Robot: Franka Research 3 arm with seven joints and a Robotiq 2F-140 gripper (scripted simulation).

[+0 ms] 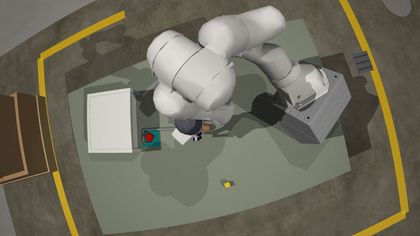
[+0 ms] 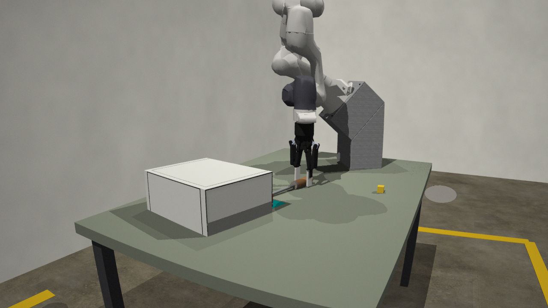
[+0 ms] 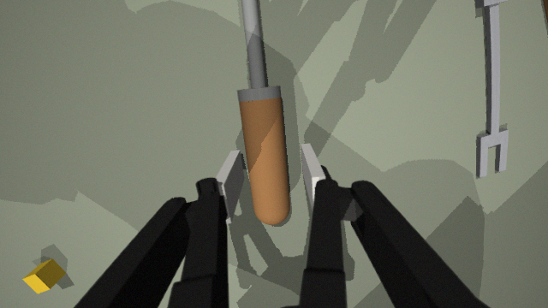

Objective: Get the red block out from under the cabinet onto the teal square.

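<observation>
My hand is 14 cm short of the grey hook tool, 1 cm to the left of it and 2 cm above it. From my hand the other things lie so: grey fork-ended tool: 1 cm behind, 20 cm to the right, 3 cm below; then wooden stick: 10 cm ahead, 26 cm to the right, 3 cm below; then teal square: 26 cm ahead, 4 cm to the right, 4 cm below.
</observation>
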